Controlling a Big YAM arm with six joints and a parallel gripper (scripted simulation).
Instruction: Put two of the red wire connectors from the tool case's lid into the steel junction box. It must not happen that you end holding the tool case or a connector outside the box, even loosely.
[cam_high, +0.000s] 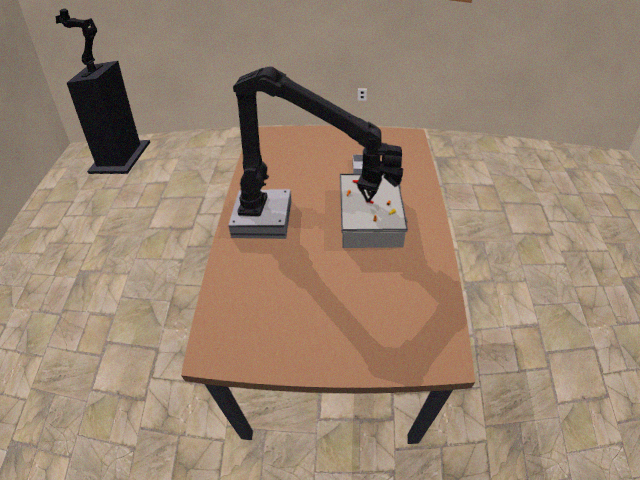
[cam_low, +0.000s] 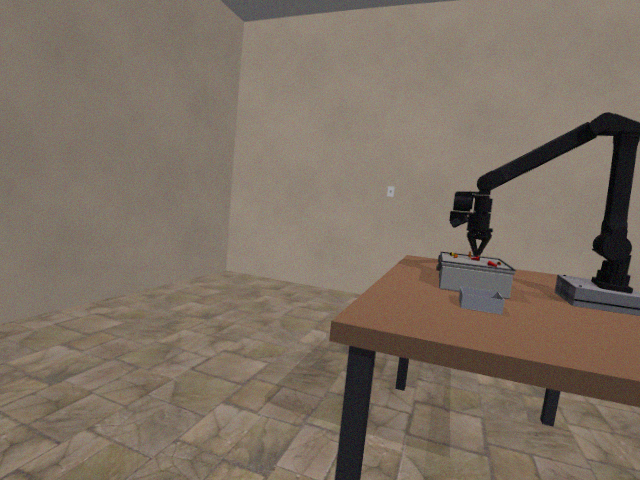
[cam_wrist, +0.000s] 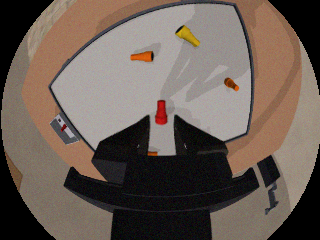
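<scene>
My gripper is now 10 mm short of the grey tool case, 10 mm to the right of it and 50 mm above it. Also, from my hand: yellow wire connector (80 mm ahead, 40 mm to the right, 20 mm below).
</scene>
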